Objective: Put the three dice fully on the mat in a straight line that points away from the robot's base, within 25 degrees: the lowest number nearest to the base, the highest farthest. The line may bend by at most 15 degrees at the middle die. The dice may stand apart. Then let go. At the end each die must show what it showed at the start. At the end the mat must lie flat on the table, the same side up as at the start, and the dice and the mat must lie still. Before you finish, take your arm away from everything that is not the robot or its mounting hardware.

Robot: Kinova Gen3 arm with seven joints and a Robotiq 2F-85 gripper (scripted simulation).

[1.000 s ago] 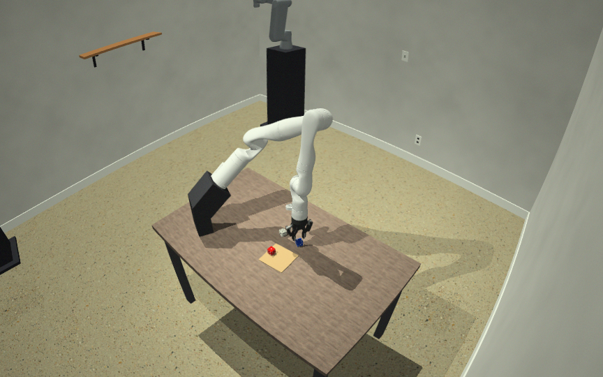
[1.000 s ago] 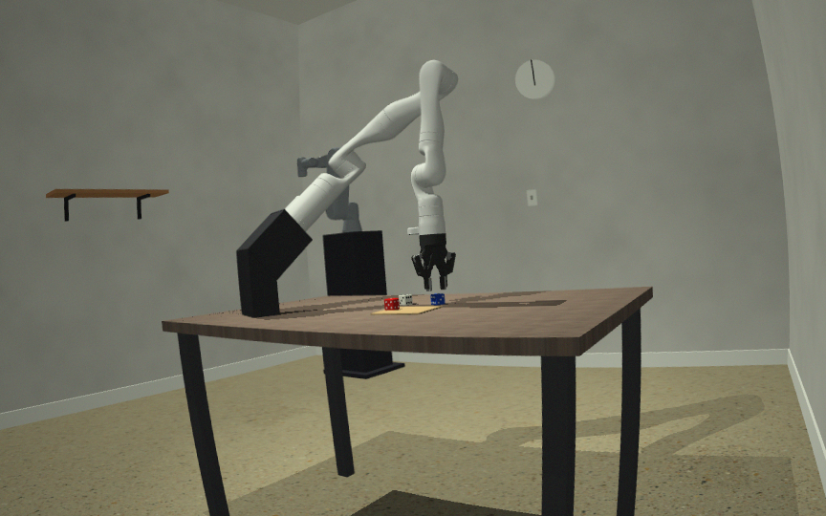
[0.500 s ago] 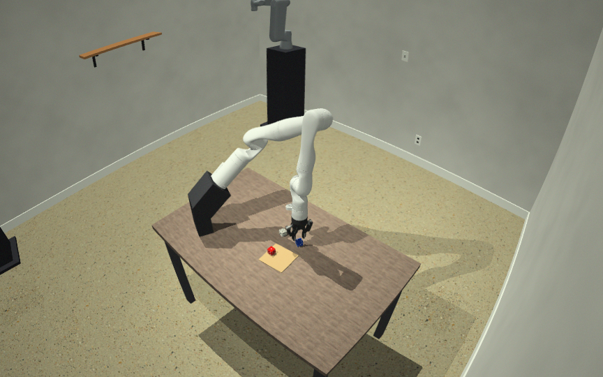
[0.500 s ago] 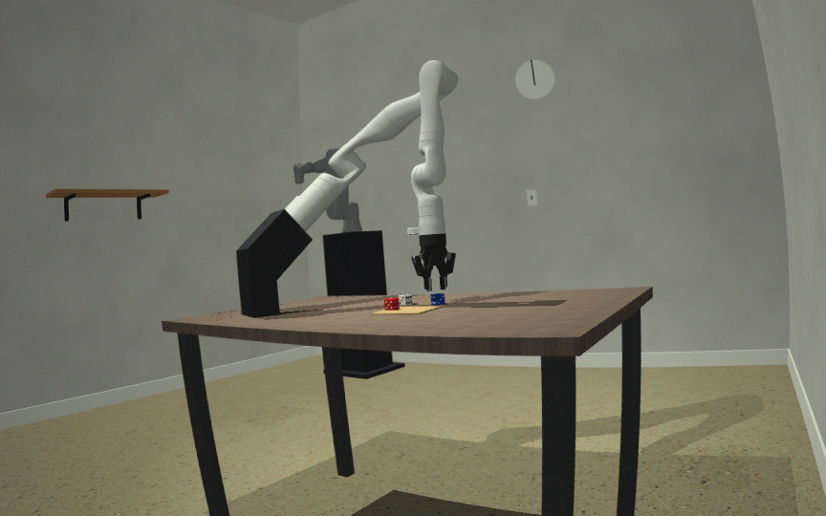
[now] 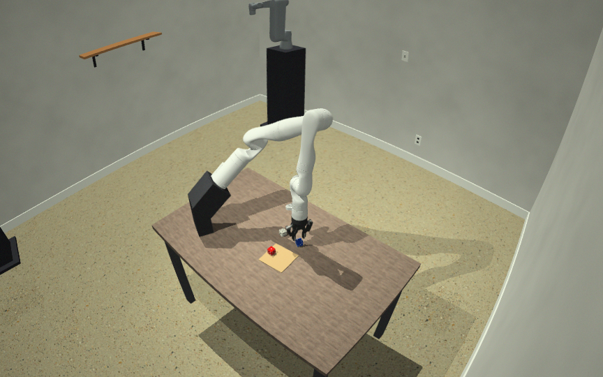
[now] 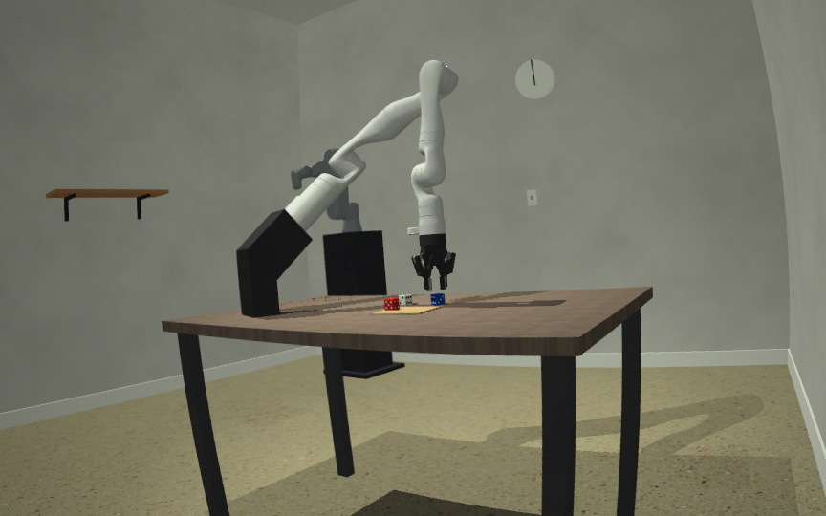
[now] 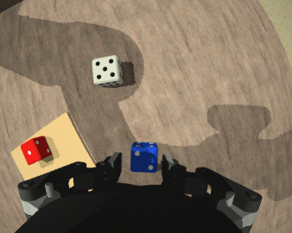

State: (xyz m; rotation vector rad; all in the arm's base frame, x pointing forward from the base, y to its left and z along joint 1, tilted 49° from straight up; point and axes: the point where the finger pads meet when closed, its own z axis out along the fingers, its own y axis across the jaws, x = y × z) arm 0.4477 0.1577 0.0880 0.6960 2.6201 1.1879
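My hand is 40 mm above the blue die. From my hand the other things lie so: tan mat: 140 mm to the right, 60 mm below; red die: 140 mm to the right, 50 mm behind, 40 mm below; white die: 110 mm behind, 40 mm below, 10 mm to the right.
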